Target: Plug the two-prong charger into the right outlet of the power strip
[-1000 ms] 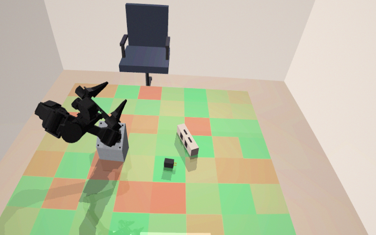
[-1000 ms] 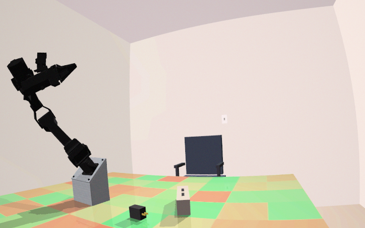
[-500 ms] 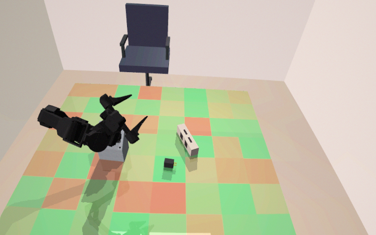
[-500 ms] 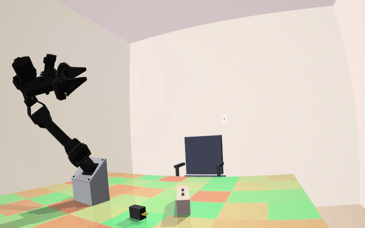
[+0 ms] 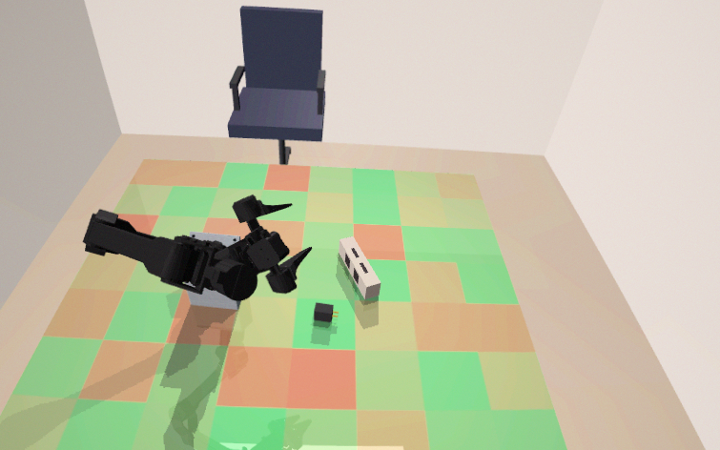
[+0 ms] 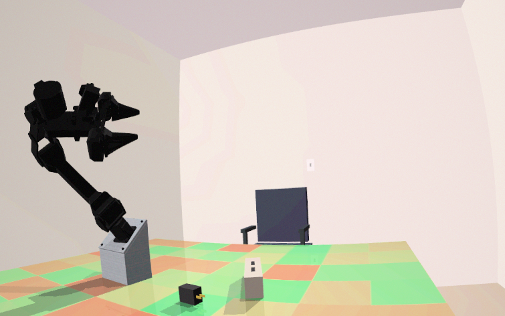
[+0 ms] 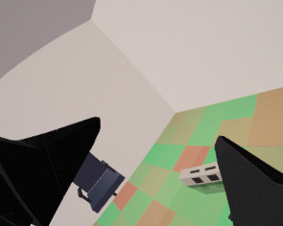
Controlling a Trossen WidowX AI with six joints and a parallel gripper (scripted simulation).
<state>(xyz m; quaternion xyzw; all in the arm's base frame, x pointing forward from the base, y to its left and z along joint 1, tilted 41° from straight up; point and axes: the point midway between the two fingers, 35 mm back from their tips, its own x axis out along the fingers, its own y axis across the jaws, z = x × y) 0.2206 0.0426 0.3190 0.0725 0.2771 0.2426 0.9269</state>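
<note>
The black two-prong charger is 6 cm ahead of my gripper tip, 10 cm to the left of it and 40 cm below it.
</note>
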